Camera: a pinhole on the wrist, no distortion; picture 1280 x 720 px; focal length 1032.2 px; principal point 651.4 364.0 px. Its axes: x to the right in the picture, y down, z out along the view. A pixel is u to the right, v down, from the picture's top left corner.
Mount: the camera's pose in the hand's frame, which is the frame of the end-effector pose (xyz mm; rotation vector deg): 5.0 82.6 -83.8 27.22 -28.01 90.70
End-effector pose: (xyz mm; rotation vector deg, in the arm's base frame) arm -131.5 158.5 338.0 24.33 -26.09 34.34
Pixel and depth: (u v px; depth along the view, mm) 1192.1 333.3 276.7
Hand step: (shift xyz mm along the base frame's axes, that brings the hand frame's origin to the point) -85.2 -78.2 199.2
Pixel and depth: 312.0 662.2 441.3
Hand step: 50.2 -364.4 27.7
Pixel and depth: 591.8 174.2 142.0
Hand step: 18.7 -2.8 39.8
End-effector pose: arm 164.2 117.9 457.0 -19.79 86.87 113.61
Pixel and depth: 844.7 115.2 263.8
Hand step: -13.2 177.3 -5.8
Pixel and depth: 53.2 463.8 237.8
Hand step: 111.7 54.0 -117.2
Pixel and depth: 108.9 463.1 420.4
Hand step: 240.7 173.5 -215.5
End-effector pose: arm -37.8 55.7 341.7 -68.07 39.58 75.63
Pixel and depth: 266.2 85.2 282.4
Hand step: 149.8 139.6 -14.8
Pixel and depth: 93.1 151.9 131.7
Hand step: 58.0 6.5 -27.2
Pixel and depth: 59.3 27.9 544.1
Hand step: 447.6 320.6 -11.5
